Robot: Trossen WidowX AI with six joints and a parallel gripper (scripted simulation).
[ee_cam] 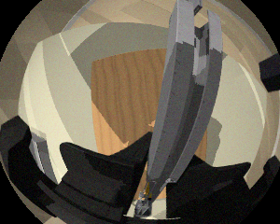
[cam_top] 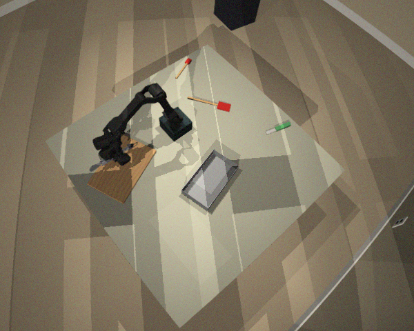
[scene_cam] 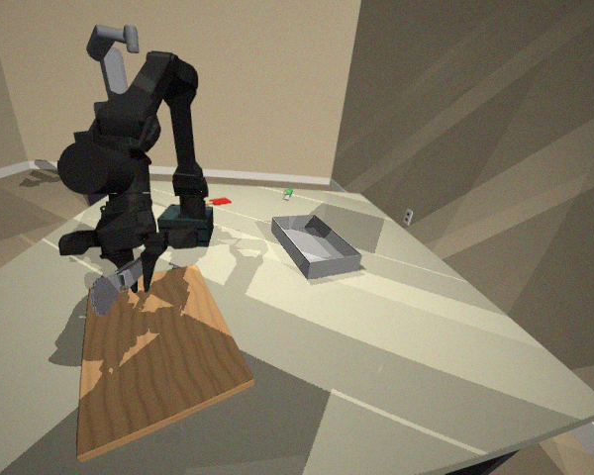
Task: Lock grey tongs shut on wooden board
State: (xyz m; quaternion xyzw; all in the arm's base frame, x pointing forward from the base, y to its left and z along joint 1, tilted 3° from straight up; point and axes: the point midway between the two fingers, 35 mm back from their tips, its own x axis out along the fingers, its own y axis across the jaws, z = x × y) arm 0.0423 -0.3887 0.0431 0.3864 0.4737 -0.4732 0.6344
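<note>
Now: gripper tip 11 cm above the wooden board and 2 cm to the right of it. The rest, counted from my gripper tip: grey roasting tin: 40 cm to the left, 33 cm ahead, 9 cm below; red spatula: 71 cm to the left, 11 cm below, 10 cm behind.
</note>
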